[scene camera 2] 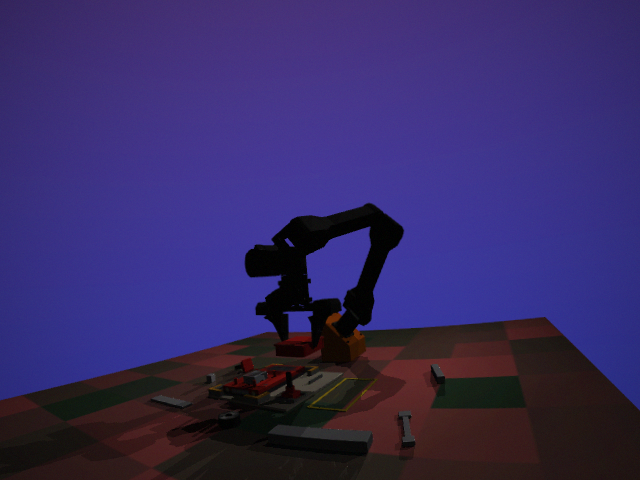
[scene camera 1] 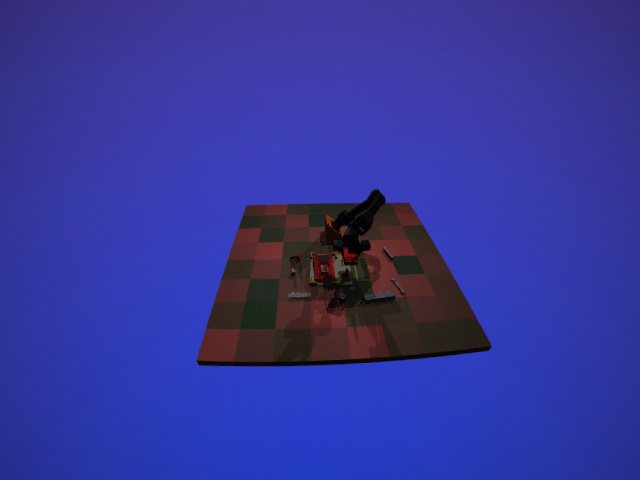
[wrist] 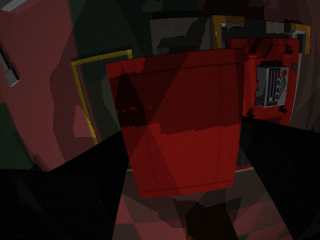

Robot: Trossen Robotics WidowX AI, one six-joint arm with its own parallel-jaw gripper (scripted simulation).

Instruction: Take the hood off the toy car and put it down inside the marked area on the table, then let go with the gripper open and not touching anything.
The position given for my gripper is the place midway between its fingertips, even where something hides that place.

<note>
My gripper (scene camera 2: pixel 300 346) carries a red hood (wrist: pixel 179 113).
My gripper shows as well in the wrist view (wrist: pixel 180 128).
</note>
